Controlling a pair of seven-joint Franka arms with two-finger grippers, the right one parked.
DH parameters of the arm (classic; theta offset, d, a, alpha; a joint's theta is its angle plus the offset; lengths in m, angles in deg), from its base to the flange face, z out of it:
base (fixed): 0 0 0 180
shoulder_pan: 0 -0.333 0 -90
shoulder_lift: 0 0 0 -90
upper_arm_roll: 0 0.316 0.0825 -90
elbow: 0 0 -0.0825 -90
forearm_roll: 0 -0.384 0 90
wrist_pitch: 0 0 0.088 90
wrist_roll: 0 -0.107 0 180
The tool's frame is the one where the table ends.
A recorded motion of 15 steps. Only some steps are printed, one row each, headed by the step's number.
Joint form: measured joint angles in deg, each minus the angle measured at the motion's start. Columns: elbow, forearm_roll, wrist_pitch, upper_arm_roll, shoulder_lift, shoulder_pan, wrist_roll.
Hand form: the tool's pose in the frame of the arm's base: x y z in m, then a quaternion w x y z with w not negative. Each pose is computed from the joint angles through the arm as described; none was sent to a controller.
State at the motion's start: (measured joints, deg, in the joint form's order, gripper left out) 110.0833 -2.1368 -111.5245 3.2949 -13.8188 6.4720 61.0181
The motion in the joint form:
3: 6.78 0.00 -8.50 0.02 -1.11 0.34 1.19
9: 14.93 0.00 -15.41 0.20 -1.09 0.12 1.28
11: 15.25 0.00 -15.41 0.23 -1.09 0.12 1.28
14: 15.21 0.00 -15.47 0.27 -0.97 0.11 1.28
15: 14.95 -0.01 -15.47 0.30 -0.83 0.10 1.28
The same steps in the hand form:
3: 0.5658 -0.0334 0.3003 0.07451 -0.87220 -0.47779 0.07371
9: 0.5324 -0.0274 0.2527 0.07905 -0.87005 -0.47938 0.08344
11: 0.5304 -0.0270 0.2506 0.08055 -0.86965 -0.47943 0.08577
14: 0.5310 -0.0266 0.2520 0.07952 -0.86963 -0.47992 0.08418
15: 0.5329 -0.0263 0.2550 0.07770 -0.86982 -0.48039 0.08123

